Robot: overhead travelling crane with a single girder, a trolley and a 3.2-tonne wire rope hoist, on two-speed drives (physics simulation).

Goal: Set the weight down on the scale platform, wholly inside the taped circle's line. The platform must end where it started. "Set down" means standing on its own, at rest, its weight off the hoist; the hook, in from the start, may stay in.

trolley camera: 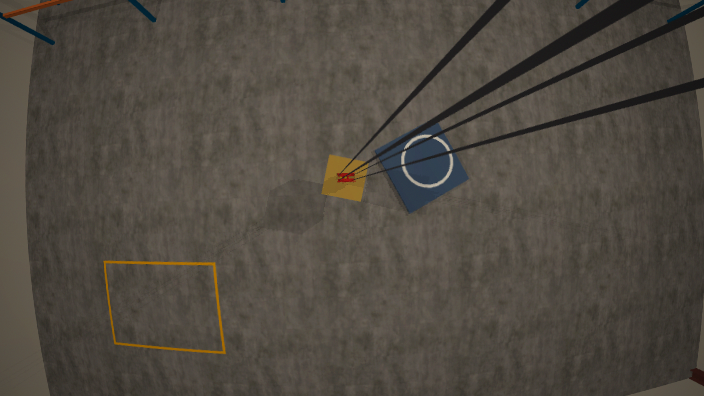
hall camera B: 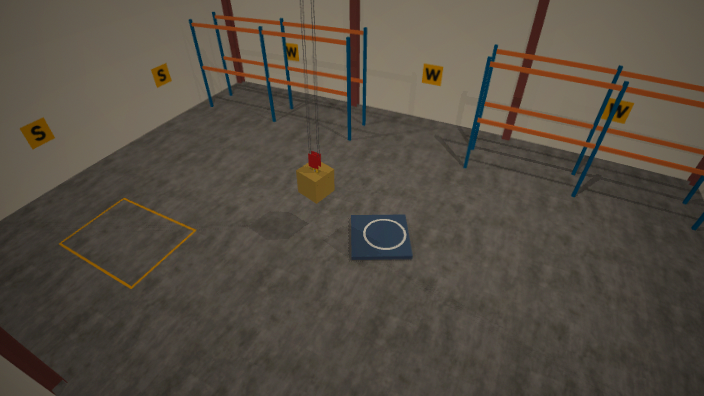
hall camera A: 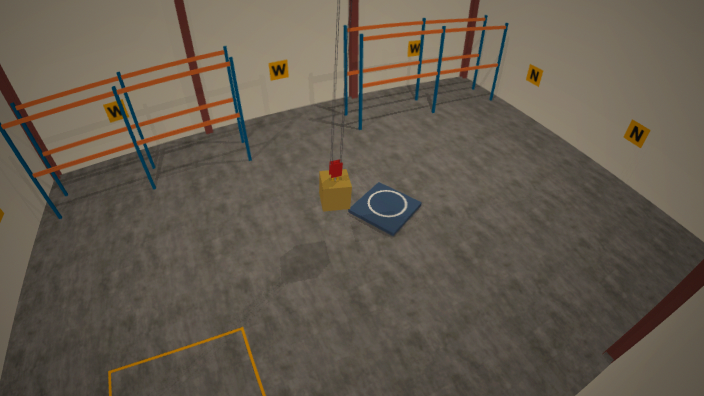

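Note:
The weight, a yellow block (hall camera A: 335, 196) (hall camera B: 315, 186) (trolley camera: 352, 192), hangs upright in the air from the hook (hall camera A: 336, 177) (hall camera B: 315, 169) (trolley camera: 346, 177) under its red block. Its shadow (hall camera A: 305, 261) (hall camera B: 277, 225) (trolley camera: 295, 206) lies on the floor, apart from it. The blue scale platform (hall camera A: 392, 225) (hall camera B: 357, 250) (trolley camera: 410, 200) lies flat on the floor, with the white taped circle (hall camera A: 369, 203) (hall camera B: 384, 248) (trolley camera: 428, 187) on its top. In all three views the weight appears left of the platform, outside the circle. The hook's fine shape is too small to make out.
Blue and orange racks stand along the W wall, one rack (hall camera A: 134, 137) (hall camera B: 349, 90) towards the S side and another rack (hall camera A: 360, 82) (hall camera B: 600, 139) towards the N side. A yellow outlined rectangle (hall camera A: 176, 350) (hall camera B: 95, 266) (trolley camera: 160, 262) is marked on the floor.

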